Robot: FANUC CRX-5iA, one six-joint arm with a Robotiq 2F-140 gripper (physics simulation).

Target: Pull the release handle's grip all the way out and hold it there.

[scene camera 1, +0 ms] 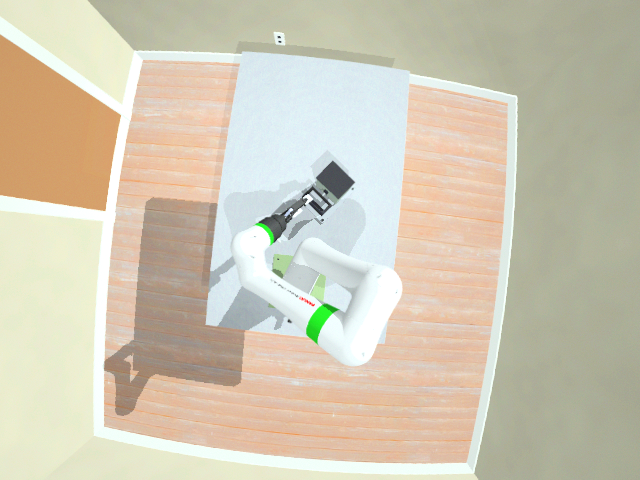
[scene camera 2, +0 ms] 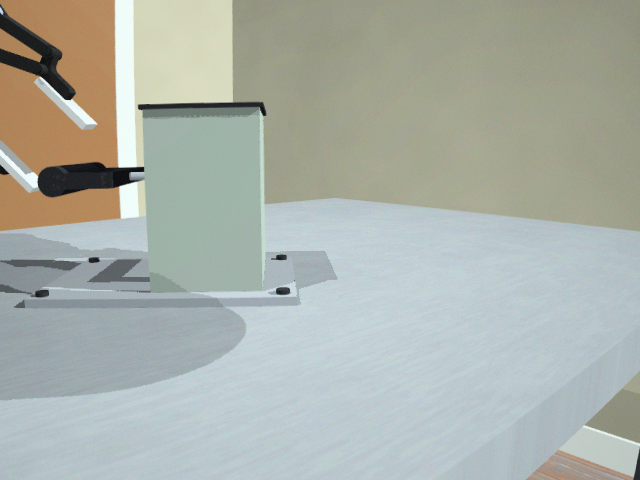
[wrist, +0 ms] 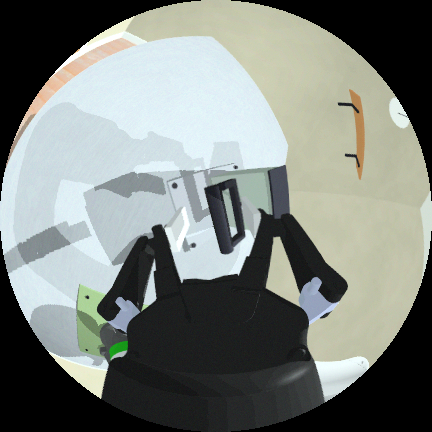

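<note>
The release handle's black grip (scene camera 1: 316,209) (scene camera 2: 54,180) (wrist: 218,220) is a bar on a black frame, standing out from the side of a pale green box (scene camera 2: 204,196) (wrist: 255,192) with a dark top (scene camera 1: 334,179). In scene camera 2 a short light rod (scene camera 2: 136,176) shows between the frame and the box. My gripper (scene camera 2: 62,156) (wrist: 213,210) is open and empty, tilted down towards the grip. In scene camera 2 one white fingertip is above the grip, the other close at its left. In the wrist view the grip shows between the fingertips. Contact cannot be told.
The box stands on a bolted plate (scene camera 2: 155,298) on the pale table (scene camera 1: 320,103) (scene camera 2: 413,310). My white arm (scene camera 1: 289,294) reaches over the table from its green base (scene camera 1: 281,263) (wrist: 87,320). An orange wall shelf (wrist: 359,135) shows in the wrist view.
</note>
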